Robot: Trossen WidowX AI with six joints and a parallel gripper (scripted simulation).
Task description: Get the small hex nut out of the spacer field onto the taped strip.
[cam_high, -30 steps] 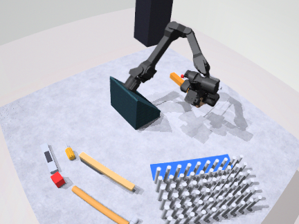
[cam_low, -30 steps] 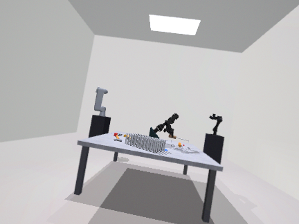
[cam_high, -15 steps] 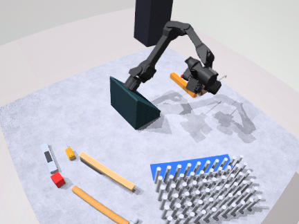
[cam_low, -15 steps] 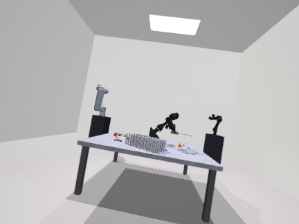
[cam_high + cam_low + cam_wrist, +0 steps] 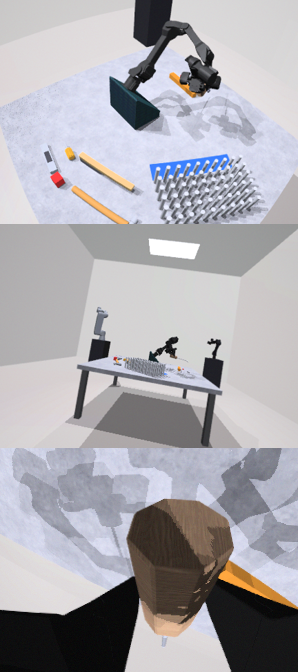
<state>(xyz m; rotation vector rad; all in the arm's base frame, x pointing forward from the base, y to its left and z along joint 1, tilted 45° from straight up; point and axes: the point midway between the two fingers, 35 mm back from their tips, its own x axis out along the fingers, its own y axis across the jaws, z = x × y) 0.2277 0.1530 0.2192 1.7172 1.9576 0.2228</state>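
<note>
Right now the blue strip is 23 cm ahead of my gripper tip, 22 cm to the right of it and 17 cm below it. Also, from my gripper tip: wooden-handled screwdriver (9 cm to the left, 4 cm behind, 2 cm below); thin metal piece (22 cm to the left, 17 cm below, 13 cm behind); orange bar (23 cm behind, 16 cm below, 10 cm to the left).
</note>
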